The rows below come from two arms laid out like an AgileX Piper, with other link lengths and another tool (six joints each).
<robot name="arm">
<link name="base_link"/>
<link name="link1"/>
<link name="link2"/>
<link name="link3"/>
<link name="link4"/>
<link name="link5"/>
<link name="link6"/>
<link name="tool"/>
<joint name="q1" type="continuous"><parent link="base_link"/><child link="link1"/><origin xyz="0 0 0.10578"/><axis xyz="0 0 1"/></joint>
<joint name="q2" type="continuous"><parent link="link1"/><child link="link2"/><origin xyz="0 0 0"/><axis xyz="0 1 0"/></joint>
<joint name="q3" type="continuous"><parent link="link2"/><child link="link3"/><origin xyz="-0.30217 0 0.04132"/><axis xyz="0 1 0"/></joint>
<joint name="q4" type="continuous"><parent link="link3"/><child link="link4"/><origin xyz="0.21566 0 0.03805"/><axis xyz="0.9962 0 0.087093"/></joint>
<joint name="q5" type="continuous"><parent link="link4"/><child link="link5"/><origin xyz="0 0 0"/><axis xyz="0 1 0"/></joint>
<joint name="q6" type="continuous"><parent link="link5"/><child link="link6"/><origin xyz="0.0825 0 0.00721"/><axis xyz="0.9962 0 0.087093"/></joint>
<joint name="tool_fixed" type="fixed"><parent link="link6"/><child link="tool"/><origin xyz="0.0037 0 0.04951" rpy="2.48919 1.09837 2.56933"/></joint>
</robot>
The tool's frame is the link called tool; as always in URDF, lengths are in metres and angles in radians. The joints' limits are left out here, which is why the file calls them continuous.
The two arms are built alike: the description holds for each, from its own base.
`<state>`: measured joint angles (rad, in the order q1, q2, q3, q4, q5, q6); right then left.
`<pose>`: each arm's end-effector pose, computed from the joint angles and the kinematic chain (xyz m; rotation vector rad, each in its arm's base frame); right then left.
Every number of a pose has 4 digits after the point. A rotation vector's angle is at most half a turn.
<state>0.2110 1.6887 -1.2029 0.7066 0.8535 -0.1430 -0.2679 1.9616 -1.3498 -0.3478 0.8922 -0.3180</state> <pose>0.3505 0.1048 0.2751 -0.2058 -2.7027 -0.9931 0.3957 -0.1083 0.1917 -0.1451 -2.7433 0.4079</pose>
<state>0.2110 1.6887 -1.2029 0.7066 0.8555 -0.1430 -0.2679 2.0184 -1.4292 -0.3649 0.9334 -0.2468</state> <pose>0.3504 0.1049 0.2750 -0.2049 -2.7010 -0.9924 0.4107 -0.1177 0.1874 -0.2454 -2.7280 0.4028</pose>
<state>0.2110 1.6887 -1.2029 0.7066 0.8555 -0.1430 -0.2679 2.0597 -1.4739 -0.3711 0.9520 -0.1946</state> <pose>0.3504 0.1049 0.2750 -0.2049 -2.7010 -0.9924 0.4199 -0.1234 0.1810 -0.3164 -2.7161 0.3896</pose>
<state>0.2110 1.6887 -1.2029 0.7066 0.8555 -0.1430 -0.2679 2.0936 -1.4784 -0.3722 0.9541 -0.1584</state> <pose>0.3504 0.1049 0.2750 -0.2049 -2.7010 -0.9924 0.4229 -0.1260 0.1677 -0.3547 -2.6893 0.3691</pose>
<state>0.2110 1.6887 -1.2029 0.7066 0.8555 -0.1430 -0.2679 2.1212 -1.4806 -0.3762 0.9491 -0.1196</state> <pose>0.3504 0.1049 0.2750 -0.2049 -2.7010 -0.9924 0.4254 -0.1284 0.1569 -0.3952 -2.6722 0.3545</pose>
